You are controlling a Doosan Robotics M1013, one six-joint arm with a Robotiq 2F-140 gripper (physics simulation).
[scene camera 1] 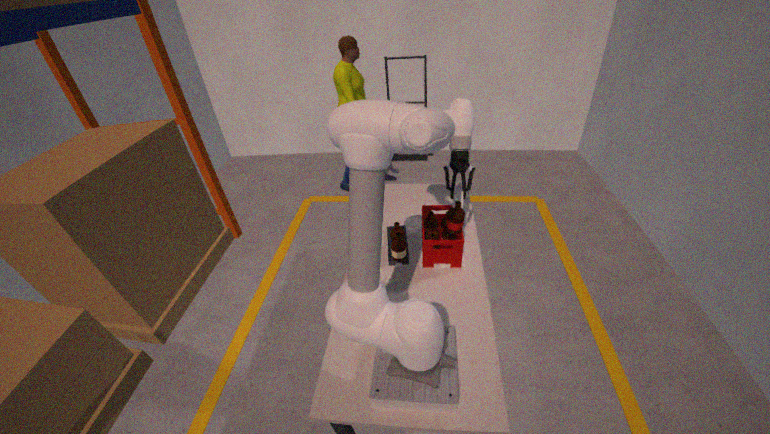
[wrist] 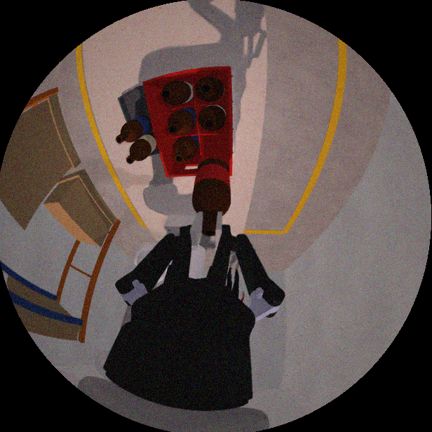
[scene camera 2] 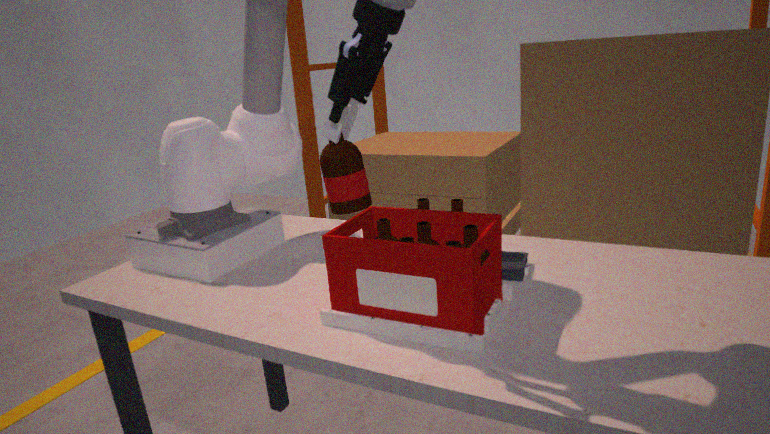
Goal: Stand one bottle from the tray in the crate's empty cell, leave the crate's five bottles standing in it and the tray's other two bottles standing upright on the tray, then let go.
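Frame: origin at the arm's base, x ahead, y left, z up, level; centimetres.
Seen in the pictures: gripper, between the fingertips: (scene camera 1: 457,207) (scene camera 2: 334,136); arm's base, origin of its link: (scene camera 1: 418,358) (scene camera 2: 204,224).
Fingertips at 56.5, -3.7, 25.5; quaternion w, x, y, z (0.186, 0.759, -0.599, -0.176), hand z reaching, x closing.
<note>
Pixels of each thing's top centre, then the offset from my fingertips to it, as dx, dy, dz. "spot": a spot on its surface instead. Level surfaces: height alone.
- brown bottle with a red label, centre of its top: (scene camera 2: 337,120) (scene camera 1: 457,201) +0.7, +0.4, +2.7
- red crate, centre of its top: (scene camera 2: 413,224) (scene camera 1: 441,221) +9.8, +7.8, -16.9
- pale base, a spot on its surface: (scene camera 2: 399,329) spot: +13.0, -2.1, -32.4
- table, height of its surface: dz -34.4
My gripper (scene camera 1: 458,200) (scene camera 2: 338,132) (wrist: 210,219) is shut on the neck of a brown bottle with a red label (scene camera 1: 455,219) (scene camera 2: 346,183) (wrist: 212,192). The bottle hangs slightly tilted in the scene camera 2 view, its base above the rim level of the red crate (scene camera 1: 443,255) (scene camera 2: 340,266) (wrist: 156,112), at the end towards the robot base. The crate's bottles (wrist: 177,93) (wrist: 210,90) (wrist: 182,121) (wrist: 212,118) (wrist: 186,148) stand in cells; the held bottle partly covers the remaining corner. Two bottles (wrist: 132,130) (wrist: 141,149) stand upright on the dark tray (scene camera 1: 390,232) (wrist: 131,101).
The crate sits on a pale base (scene camera 2: 399,329) on the table (scene camera 1: 474,323) (scene camera 2: 647,301). A person in a yellow shirt (scene camera 1: 348,80) stands beyond the table. Large boxes (scene camera 1: 134,226) (scene camera 2: 636,140) and an orange rack post (scene camera 1: 186,118) stand on the tray's side.
</note>
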